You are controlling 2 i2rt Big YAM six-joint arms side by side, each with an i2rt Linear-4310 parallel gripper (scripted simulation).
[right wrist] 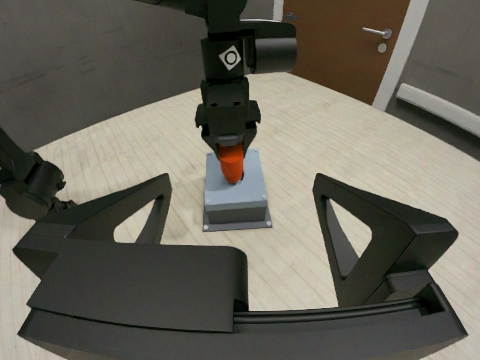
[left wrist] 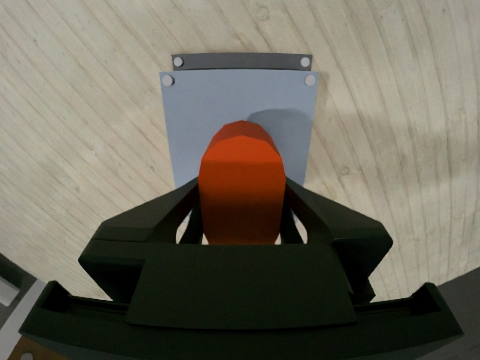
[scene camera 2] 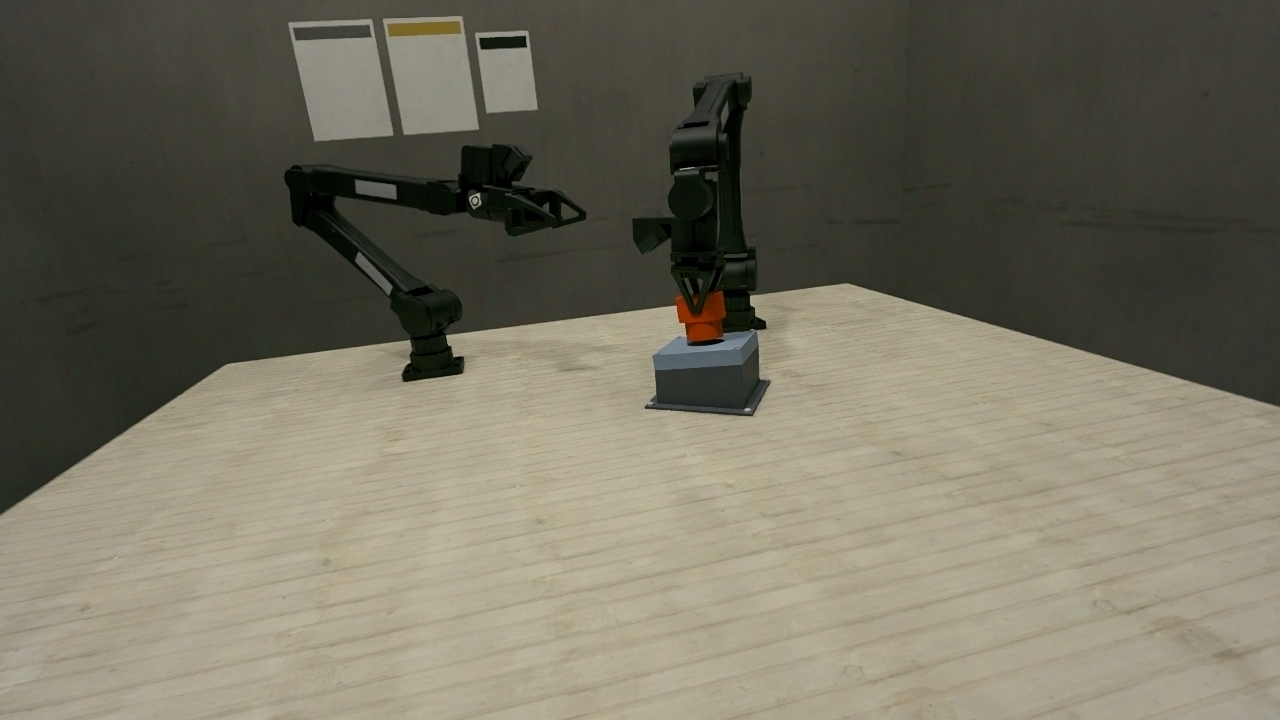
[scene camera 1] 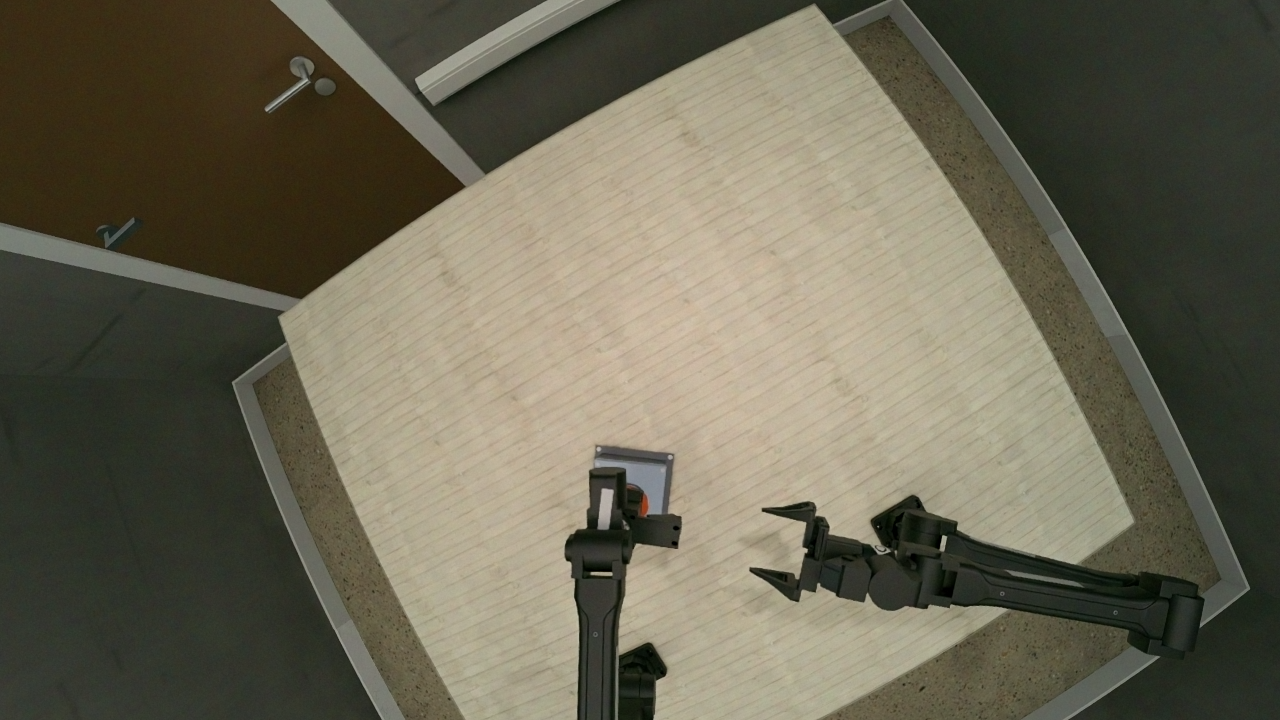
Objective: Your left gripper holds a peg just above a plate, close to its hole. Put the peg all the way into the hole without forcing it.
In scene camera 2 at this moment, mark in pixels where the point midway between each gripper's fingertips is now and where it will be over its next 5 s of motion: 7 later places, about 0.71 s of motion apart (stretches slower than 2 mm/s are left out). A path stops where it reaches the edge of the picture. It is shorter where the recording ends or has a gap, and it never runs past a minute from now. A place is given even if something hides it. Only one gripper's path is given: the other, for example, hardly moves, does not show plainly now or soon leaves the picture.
My left gripper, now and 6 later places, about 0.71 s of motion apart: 699, 311; 699, 311; 699, 316; 699, 316; 701, 326; 704, 294; 701, 261
